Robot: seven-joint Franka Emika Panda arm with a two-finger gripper.
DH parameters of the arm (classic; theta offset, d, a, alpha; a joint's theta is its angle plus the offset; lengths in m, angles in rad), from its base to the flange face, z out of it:
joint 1: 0 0.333 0 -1.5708
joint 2: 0 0 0 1.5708
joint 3: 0 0.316 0.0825 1.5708
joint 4: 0 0 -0.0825 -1.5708
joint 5: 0 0.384 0 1.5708
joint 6: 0 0 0.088 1.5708
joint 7: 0 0.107 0 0
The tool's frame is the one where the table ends.
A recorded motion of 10 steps. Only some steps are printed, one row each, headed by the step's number.
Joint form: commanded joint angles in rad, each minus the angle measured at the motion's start. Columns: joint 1, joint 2, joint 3, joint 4, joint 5, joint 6, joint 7.
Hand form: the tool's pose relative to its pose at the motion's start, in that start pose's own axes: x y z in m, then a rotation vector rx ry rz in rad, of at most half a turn. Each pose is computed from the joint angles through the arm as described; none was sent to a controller.
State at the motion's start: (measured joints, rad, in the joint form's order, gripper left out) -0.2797 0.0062 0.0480 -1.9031 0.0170 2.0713 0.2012
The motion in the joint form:
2: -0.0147 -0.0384 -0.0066 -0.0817 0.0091 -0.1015 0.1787
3: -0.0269 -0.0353 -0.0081 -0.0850 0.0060 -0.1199 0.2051
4: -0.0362 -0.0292 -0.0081 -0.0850 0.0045 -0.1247 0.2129
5: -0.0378 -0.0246 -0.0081 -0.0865 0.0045 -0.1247 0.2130
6: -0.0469 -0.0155 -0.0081 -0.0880 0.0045 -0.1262 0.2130
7: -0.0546 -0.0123 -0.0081 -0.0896 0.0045 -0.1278 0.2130
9: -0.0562 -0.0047 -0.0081 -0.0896 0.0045 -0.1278 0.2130
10: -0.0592 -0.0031 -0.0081 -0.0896 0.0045 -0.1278 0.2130
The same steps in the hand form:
2: -0.0301 0.0177 0.0227 -0.0373 -0.1398 0.2043
3: -0.0315 0.0258 0.0270 -0.0498 -0.1619 0.2429
4: -0.0309 0.0311 0.0307 -0.0553 -0.1715 0.2594
5: -0.0309 0.0321 0.0339 -0.0570 -0.1773 0.2612
6: -0.0302 0.0372 0.0396 -0.0606 -0.1887 0.2704
7: -0.0301 0.0415 0.0421 -0.0627 -0.1947 0.2782
9: -0.0297 0.0425 0.0464 -0.0646 -0.2020 0.2799
10: -0.0294 0.0441 0.0472 -0.0652 -0.2035 0.2829

